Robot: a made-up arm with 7 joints. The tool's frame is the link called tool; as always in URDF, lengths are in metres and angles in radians. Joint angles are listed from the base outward. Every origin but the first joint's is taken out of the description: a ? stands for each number. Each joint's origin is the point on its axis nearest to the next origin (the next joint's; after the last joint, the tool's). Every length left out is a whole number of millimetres.
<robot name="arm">
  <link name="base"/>
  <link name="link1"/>
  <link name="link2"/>
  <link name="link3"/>
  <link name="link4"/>
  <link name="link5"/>
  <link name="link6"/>
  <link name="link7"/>
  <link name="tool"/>
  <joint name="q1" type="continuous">
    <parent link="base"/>
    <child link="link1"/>
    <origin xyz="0 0 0.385" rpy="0 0 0"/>
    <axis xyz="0 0 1"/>
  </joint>
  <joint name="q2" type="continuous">
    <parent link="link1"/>
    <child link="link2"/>
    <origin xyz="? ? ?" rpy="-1.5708 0 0"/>
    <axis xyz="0 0 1"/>
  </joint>
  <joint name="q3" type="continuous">
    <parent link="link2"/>
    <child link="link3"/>
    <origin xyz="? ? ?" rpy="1.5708 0 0"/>
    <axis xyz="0 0 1"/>
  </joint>
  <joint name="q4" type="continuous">
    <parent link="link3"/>
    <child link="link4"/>
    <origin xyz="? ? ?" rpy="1.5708 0 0"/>
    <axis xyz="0 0 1"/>
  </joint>
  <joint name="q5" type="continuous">
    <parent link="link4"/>
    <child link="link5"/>
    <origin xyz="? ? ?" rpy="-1.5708 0 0"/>
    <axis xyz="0 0 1"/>
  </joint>
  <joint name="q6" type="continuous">
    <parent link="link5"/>
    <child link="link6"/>
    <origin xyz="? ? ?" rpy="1.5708 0 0"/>
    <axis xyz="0 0 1"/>
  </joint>
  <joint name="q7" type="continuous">
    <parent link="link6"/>
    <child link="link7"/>
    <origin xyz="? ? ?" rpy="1.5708 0 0"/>
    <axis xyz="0 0 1"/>
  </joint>
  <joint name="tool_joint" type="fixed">
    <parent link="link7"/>
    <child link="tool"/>
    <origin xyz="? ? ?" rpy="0 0 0"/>
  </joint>
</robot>
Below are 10 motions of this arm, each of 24 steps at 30 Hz.
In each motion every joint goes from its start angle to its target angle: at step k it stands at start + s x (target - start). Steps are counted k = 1, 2, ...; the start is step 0. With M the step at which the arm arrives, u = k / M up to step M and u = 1 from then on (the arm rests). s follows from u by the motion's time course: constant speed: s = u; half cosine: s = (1 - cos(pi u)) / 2; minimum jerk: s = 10 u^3 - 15 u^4 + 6 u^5.
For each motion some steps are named. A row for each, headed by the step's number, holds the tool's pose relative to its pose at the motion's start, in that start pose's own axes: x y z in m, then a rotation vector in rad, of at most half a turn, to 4 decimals.
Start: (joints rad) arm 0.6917 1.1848 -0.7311 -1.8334 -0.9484 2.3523 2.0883
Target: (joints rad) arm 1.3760 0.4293 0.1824 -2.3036 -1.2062 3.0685 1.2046
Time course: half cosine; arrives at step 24
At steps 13, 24:
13: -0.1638 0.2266 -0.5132 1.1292 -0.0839 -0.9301
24: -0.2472 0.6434 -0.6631 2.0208 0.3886 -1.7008

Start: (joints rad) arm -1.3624 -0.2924 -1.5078 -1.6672 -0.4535 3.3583 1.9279
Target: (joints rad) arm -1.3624 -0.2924 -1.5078 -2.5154 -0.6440 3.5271 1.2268
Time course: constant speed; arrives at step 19
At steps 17, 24:
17: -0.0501 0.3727 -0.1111 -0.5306 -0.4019 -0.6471
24: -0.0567 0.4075 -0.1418 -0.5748 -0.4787 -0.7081

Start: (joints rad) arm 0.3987 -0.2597 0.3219 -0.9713 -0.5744 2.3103 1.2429
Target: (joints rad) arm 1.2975 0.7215 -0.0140 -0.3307 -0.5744 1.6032 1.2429
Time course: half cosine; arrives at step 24
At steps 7, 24:
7: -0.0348 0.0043 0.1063 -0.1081 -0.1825 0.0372
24: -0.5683 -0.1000 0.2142 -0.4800 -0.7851 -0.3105

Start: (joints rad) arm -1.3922 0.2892 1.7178 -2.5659 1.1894 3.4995 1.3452
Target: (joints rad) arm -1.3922 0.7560 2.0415 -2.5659 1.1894 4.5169 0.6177
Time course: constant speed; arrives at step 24
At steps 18, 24:
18: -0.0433 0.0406 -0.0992 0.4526 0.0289 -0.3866
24: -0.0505 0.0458 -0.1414 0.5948 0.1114 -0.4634

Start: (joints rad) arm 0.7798 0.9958 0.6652 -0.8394 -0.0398 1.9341 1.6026
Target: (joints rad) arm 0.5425 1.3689 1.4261 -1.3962 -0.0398 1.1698 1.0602
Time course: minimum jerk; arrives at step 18
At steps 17, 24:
17: -0.1315 0.1602 0.2598 -1.0507 -1.0246 -0.9053
24: -0.1318 0.1605 0.2597 -1.0516 -1.0264 -0.9073

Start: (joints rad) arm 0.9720 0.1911 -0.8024 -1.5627 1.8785 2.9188 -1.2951
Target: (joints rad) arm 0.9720 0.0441 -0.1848 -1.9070 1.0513 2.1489 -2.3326
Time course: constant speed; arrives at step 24
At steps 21, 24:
21: -0.2326 -0.2439 -0.0030 1.3820 -0.3396 -1.3105
24: -0.2689 -0.2813 -0.0250 1.6404 -0.3061 -1.4490

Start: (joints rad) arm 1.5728 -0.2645 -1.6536 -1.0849 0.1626 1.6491 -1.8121
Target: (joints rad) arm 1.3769 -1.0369 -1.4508 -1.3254 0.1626 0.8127 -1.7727
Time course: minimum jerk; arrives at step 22
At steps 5, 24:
5: -0.0490 -0.0111 0.0087 0.0671 0.0730 0.0361
24: -0.4315 -0.2501 0.1439 0.6500 0.9622 0.0331

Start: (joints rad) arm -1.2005 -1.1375 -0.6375 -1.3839 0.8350 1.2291 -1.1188
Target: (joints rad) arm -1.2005 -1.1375 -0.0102 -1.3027 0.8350 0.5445 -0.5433
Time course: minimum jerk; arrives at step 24
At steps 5, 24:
5: 0.0191 -0.0049 0.0188 0.0608 -0.0351 0.0058
24: 0.2169 -0.1903 0.2768 0.6529 -0.8564 0.0461

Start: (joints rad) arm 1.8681 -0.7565 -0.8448 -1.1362 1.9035 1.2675 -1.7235
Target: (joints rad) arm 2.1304 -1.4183 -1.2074 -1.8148 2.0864 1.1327 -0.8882
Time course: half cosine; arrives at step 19
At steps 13, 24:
13: -0.0869 -0.2481 -0.3794 -0.1671 0.7225 0.6298
24: -0.1712 -0.3410 -0.4468 -0.1074 1.0006 0.7846

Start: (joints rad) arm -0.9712 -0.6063 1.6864 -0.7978 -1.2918 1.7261 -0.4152
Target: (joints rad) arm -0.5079 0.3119 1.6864 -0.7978 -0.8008 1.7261 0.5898
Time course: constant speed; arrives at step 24
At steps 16, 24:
16: -0.2074 0.0538 0.3881 0.9538 -0.0413 1.0027
24: -0.2286 -0.0652 0.5692 1.4870 -0.3082 1.3463

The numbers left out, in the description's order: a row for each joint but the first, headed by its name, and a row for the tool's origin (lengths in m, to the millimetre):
q2: 0 0 0
q3: 0 -0.431 0
q4: 0.082 0 0
q5: -0.111 0.516 0
q6: 0 0 0
q7: 0.059 0 0
tool: 0 0 0

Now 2 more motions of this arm.
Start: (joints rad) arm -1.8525 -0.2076 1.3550 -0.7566 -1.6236 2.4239 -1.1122
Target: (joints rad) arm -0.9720 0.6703 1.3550 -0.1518 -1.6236 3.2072 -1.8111
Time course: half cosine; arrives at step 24
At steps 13, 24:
13: -0.0857 -0.2268 0.1650 -0.2463 0.2184 0.3025
24: 0.1260 -0.4046 0.2206 -0.3579 0.2556 0.4223

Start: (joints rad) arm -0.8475 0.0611 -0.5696 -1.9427 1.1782 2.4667 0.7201
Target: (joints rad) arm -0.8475 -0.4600 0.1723 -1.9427 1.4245 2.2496 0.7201
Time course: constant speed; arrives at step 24
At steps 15, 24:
15: -0.3180 0.0398 -0.0704 -0.0299 -0.6147 -0.2365
24: -0.4959 0.1321 -0.1762 -0.0904 -0.9265 -0.4485

